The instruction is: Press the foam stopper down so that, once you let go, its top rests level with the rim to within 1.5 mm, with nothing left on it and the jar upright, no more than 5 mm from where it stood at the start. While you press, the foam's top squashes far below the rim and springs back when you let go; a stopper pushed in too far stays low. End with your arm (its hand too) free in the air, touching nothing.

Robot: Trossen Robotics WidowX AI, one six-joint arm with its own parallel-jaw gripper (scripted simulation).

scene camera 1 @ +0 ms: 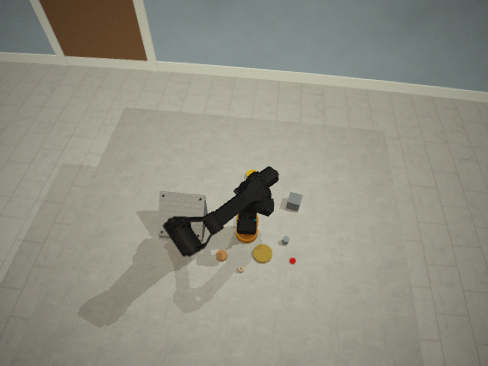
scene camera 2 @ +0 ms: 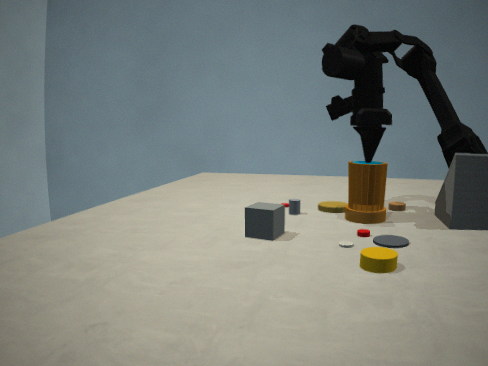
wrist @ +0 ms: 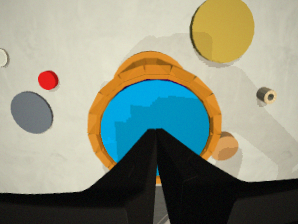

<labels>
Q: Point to a dark grey disc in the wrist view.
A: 33, 113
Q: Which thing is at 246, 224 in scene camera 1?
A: The gripper.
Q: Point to a yellow puck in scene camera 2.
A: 373, 259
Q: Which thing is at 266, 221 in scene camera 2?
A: A grey cube.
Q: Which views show the gripper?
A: Scene camera 1, scene camera 2 and the wrist view: all of them.
</labels>
